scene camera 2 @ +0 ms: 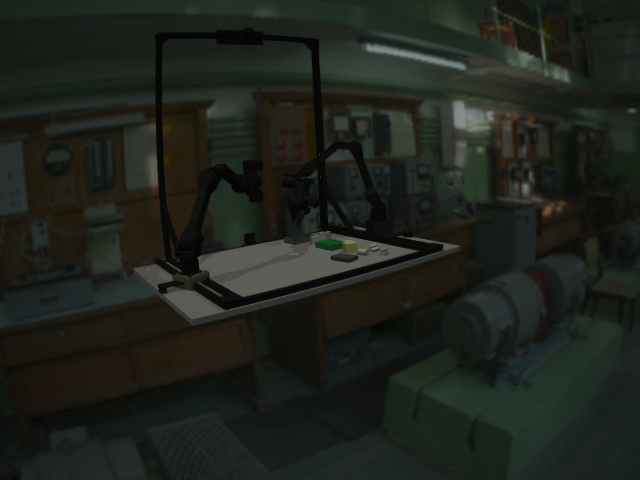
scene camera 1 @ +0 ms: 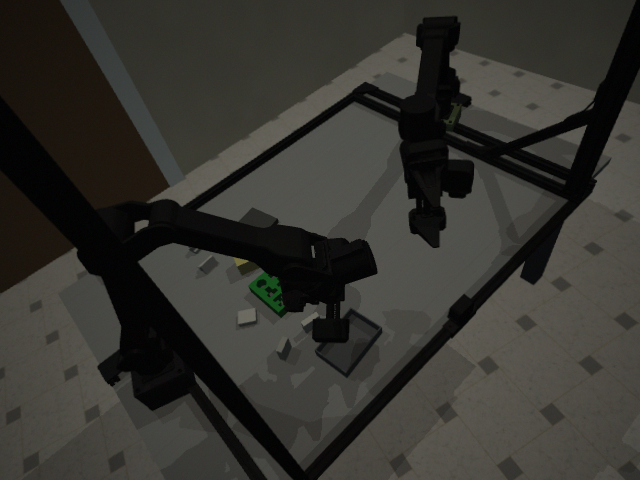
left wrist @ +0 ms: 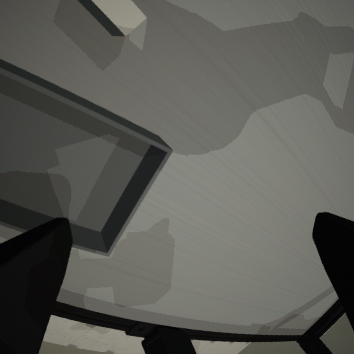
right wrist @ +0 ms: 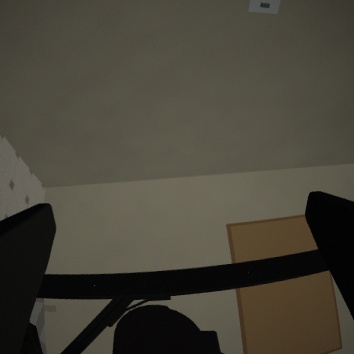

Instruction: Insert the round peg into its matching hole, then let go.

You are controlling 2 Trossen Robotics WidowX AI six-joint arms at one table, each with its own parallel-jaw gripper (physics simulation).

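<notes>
The green board with holes (scene camera 1: 266, 295) (scene camera 2: 327, 244) lies on the table, partly behind my left arm in scene camera 1. Several small pale pegs lie loose around it, among them one peg (scene camera 1: 246, 316), another (scene camera 1: 283, 348) and a third (scene camera 1: 207, 264). A roundish pale peg (scene camera 2: 363, 251) shows in scene camera 2, too small to tell its shape surely. A pale block-like piece (left wrist: 122, 15) is at the top of the left wrist view. My left gripper (scene camera 1: 330, 330) (left wrist: 196, 229) is open and empty, above the table beside the tray. My right gripper (scene camera 1: 429, 227) (right wrist: 182, 211) is open and empty, raised far from the board.
A dark open tray (scene camera 1: 331, 361) (left wrist: 136, 192) lies near the left gripper. A yellow block (scene camera 1: 245, 265) (scene camera 2: 349, 246) is beside the green board. A dark flat block (scene camera 1: 255, 217) (scene camera 2: 343, 257) lies beyond it, partly behind the left arm. A black frame (scene camera 1: 382, 396) edges the table.
</notes>
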